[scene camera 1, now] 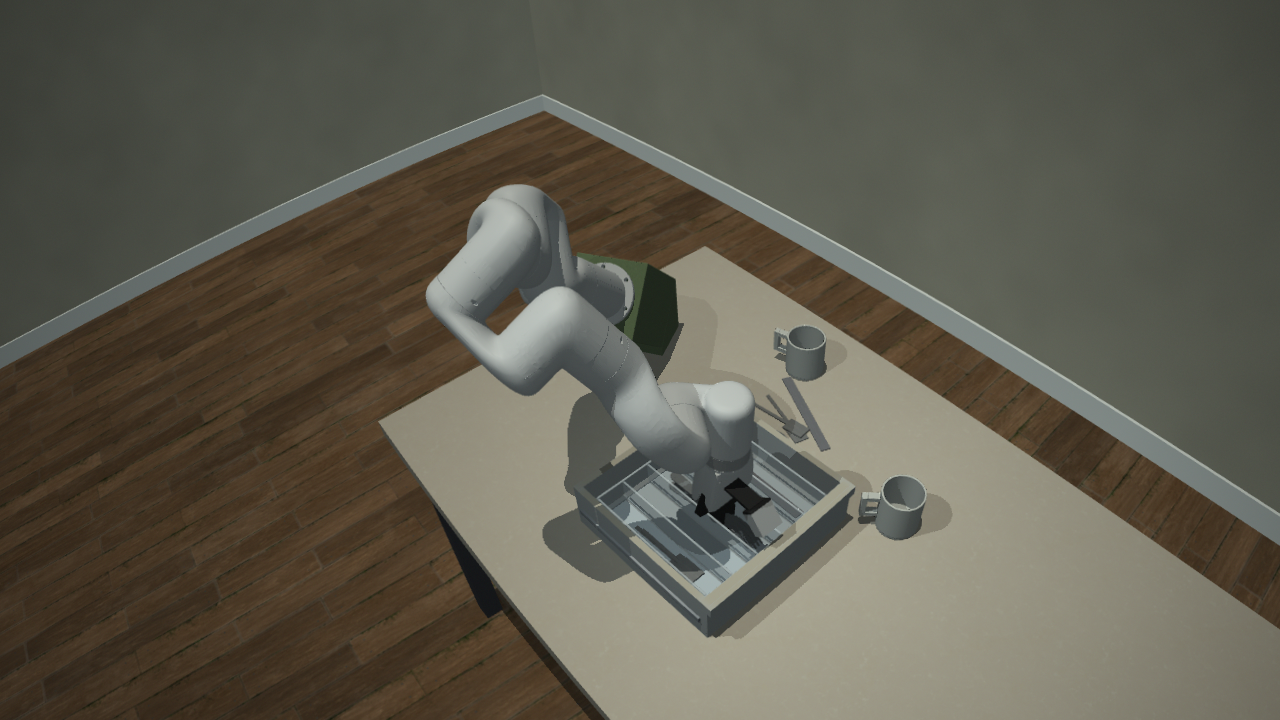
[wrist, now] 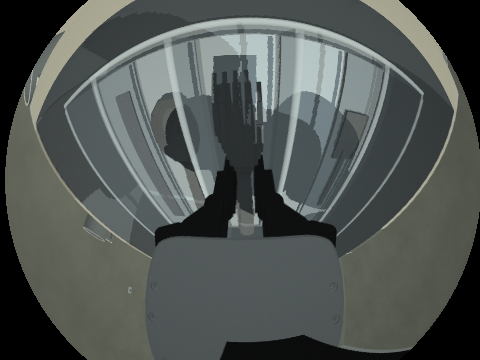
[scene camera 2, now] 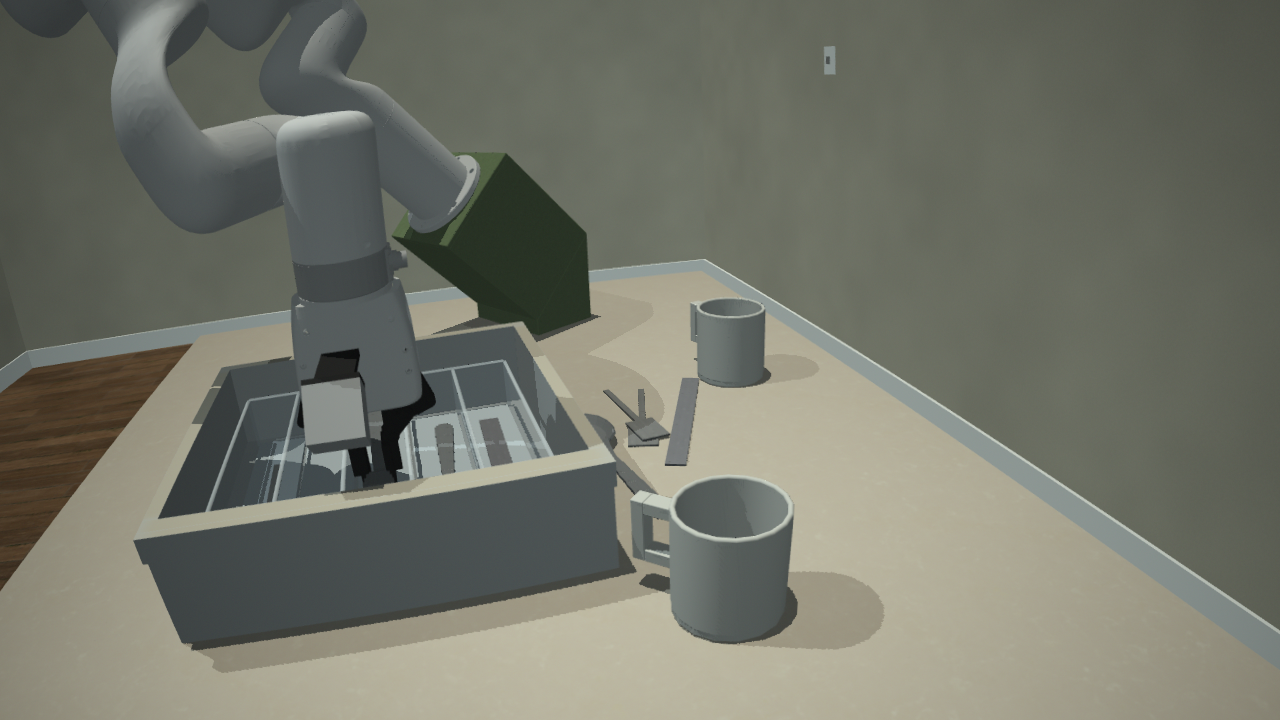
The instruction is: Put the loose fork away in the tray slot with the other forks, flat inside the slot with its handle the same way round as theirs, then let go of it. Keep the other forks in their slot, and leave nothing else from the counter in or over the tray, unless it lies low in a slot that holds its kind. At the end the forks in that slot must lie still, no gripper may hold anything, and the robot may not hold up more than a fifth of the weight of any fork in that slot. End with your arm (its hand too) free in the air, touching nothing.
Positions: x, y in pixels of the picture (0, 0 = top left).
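Labels:
In scene camera 1 the gripper [721, 516] is visible. The gripper is visible in scene camera 2 and in the wrist view as well. On the gripper, [scene camera 2: 393, 425] and [wrist: 207, 214] are the same spot.

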